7 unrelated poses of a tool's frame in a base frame.
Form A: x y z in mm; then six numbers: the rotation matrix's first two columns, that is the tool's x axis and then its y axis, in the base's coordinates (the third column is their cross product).
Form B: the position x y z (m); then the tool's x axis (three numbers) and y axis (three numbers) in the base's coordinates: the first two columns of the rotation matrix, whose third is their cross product. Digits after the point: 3 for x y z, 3 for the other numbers.
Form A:
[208, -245, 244, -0.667, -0.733, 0.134, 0.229, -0.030, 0.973]
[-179, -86, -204, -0.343, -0.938, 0.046, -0.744, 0.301, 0.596]
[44, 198, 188, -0.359, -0.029, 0.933, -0.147, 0.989, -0.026]
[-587, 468, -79, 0.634, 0.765, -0.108, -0.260, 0.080, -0.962]
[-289, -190, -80, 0.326, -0.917, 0.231, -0.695, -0.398, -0.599]
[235, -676, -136, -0.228, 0.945, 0.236, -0.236, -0.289, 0.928]
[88, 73, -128, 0.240, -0.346, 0.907, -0.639, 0.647, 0.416]
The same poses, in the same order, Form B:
[0.208, -0.245, 0.244, -0.667, -0.733, 0.134, 0.229, -0.030, 0.973]
[-0.179, -0.086, -0.204, -0.343, -0.938, 0.046, -0.744, 0.301, 0.596]
[0.044, 0.198, 0.188, -0.359, -0.029, 0.933, -0.147, 0.989, -0.026]
[-0.587, 0.468, -0.079, 0.634, 0.765, -0.108, -0.260, 0.080, -0.962]
[-0.289, -0.190, -0.080, 0.326, -0.917, 0.231, -0.695, -0.398, -0.599]
[0.235, -0.676, -0.136, -0.228, 0.945, 0.236, -0.236, -0.289, 0.928]
[0.088, 0.073, -0.128, 0.240, -0.346, 0.907, -0.639, 0.647, 0.416]

